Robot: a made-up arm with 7 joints. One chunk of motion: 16 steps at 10 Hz.
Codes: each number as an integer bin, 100 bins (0 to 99) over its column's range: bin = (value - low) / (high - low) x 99, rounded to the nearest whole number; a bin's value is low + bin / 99 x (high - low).
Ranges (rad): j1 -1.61..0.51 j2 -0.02..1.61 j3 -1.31..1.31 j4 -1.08..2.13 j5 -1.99..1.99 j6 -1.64..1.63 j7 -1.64..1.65
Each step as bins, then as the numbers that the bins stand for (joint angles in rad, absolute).
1 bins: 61 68 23 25 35 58 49
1 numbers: -0.3037 1.0996 -0.7013 -0.2694 -0.5829 0.2758 -0.0116
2 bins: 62 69 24 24 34 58 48
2 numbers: -0.2823 1.1161 -0.6748 -0.3018 -0.6231 0.2758 -0.0448
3 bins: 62 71 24 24 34 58 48
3 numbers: -0.2823 1.1490 -0.6748 -0.3018 -0.6231 0.2758 -0.0448
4 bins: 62 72 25 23 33 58 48
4 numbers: -0.2823 1.1655 -0.6484 -0.3342 -0.6633 0.2758 -0.0448
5 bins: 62 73 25 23 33 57 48
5 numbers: -0.2823 1.1819 -0.6484 -0.3342 -0.6633 0.2427 -0.0448
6 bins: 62 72 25 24 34 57 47
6 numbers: -0.2823 1.1655 -0.6484 -0.3018 -0.6231 0.2427 -0.0781
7 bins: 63 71 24 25 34 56 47
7 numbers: -0.2609 1.1490 -0.6748 -0.2694 -0.6231 0.2097 -0.0781
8 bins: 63 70 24 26 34 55 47
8 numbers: -0.2609 1.1325 -0.6748 -0.2370 -0.6231 0.1767 -0.0781
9 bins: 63 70 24 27 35 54 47
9 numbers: -0.2609 1.1325 -0.6748 -0.2045 -0.5829 0.1436 -0.0781
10 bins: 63 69 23 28 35 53 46
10 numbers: -0.2609 1.1161 -0.7013 -0.1721 -0.5829 0.1106 -0.1113
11 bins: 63 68 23 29 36 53 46
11 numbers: -0.2609 1.0996 -0.7013 -0.1397 -0.5427 0.1106 -0.1113
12 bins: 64 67 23 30 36 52 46
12 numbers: -0.2395 1.0831 -0.7013 -0.1073 -0.5427 0.0776 -0.1113
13 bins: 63 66 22 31 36 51 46
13 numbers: -0.2609 1.0667 -0.7278 -0.0748 -0.5427 0.0445 -0.1113
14 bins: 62 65 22 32 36 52 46
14 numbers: -0.2823 1.0502 -0.7278 -0.0424 -0.5427 0.0776 -0.1113
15 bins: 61 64 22 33 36 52 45
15 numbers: -0.3037 1.0337 -0.7278 -0.0100 -0.5427 0.0776 -0.1445
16 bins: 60 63 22 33 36 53 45
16 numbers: -0.3252 1.0173 -0.7278 -0.0100 -0.5427 0.1106 -0.1445
